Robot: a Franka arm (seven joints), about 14 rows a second.
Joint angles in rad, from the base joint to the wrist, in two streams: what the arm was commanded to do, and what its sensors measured. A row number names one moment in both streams.
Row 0, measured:
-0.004, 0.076, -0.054, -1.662, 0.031, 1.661, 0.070
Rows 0 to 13, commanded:
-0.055, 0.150, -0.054, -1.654, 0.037, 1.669, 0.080
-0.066, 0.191, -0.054, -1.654, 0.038, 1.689, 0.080
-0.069, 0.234, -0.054, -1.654, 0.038, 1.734, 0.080
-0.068, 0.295, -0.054, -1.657, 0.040, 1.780, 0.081
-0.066, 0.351, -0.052, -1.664, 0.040, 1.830, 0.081
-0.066, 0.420, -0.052, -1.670, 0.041, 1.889, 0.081
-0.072, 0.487, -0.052, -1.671, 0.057, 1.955, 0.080
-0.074, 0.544, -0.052, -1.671, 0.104, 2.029, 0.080
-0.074, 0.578, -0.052, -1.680, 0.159, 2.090, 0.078
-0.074, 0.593, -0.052, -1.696, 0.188, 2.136, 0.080
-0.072, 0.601, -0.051, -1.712, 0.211, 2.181, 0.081
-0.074, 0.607, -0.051, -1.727, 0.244, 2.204, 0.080
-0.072, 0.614, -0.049, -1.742, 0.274, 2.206, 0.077
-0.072, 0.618, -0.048, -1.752, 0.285, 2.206, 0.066
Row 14, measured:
-0.062, 0.642, -0.060, -1.708, 0.244, 2.190, 0.073
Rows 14 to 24, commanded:
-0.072, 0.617, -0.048, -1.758, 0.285, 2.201, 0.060
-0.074, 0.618, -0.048, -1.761, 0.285, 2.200, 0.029
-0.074, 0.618, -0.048, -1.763, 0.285, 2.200, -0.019
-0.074, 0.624, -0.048, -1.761, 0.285, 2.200, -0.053
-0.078, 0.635, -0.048, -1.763, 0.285, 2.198, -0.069
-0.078, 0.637, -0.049, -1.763, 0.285, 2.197, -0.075
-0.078, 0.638, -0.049, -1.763, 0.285, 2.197, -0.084
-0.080, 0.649, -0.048, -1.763, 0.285, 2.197, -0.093
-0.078, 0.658, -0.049, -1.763, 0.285, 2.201, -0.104
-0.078, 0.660, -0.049, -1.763, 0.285, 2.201, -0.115
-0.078, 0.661, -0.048, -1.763, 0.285, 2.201, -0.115
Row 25, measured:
-0.066, 0.658, -0.058, -1.754, 0.262, 2.190, -0.080
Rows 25 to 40, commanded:
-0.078, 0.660, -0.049, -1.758, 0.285, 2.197, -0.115
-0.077, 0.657, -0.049, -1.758, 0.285, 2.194, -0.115
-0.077, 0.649, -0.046, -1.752, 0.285, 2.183, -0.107
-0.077, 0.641, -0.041, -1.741, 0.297, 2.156, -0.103
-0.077, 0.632, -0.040, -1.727, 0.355, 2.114, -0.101
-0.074, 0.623, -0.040, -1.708, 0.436, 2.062, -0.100
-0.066, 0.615, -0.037, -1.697, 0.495, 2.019, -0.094
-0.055, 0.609, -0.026, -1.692, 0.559, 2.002, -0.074
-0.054, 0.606, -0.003, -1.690, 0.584, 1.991, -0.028
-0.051, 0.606, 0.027, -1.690, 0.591, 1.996, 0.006
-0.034, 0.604, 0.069, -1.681, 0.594, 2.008, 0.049
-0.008, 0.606, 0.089, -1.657, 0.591, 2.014, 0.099
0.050, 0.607, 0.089, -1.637, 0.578, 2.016, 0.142
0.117, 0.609, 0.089, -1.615, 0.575, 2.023, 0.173
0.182, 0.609, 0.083, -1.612, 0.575, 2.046, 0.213
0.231, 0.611, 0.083, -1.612, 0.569, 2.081, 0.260
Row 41, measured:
0.137, 0.614, 0.097, -1.621, 0.573, 2.041, 0.187
